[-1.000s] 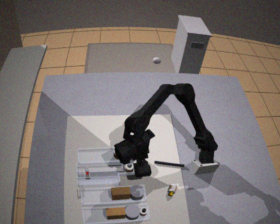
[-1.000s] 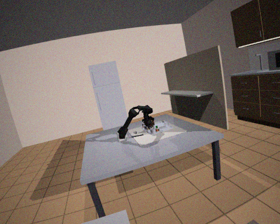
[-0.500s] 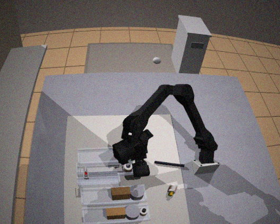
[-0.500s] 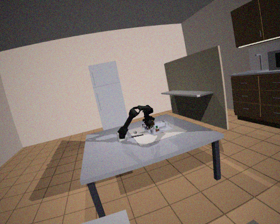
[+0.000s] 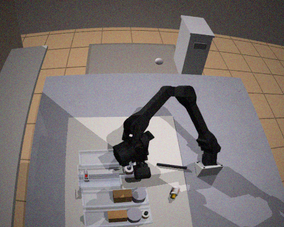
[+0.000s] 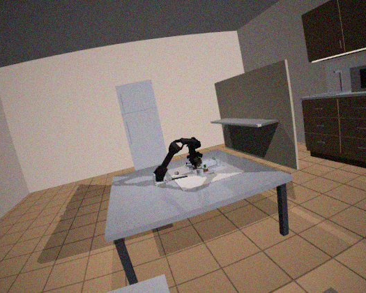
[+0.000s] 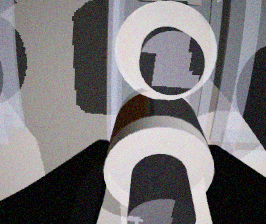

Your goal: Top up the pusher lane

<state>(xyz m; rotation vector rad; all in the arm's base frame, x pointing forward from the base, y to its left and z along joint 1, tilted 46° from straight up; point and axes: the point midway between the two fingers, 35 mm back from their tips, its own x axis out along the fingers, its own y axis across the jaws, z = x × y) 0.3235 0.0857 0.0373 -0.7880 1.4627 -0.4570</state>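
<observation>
Now: gripper tip 14 cm short of the sprung lane, 5 cm to the right of it and 4 cm above it. The rest, counted from my gripper tip: thin black bar (16 cm behind, 4 cm to the right, 5 cm below); red mark (21 cm ahead, 8 cm to the left, 1 cm above).
</observation>
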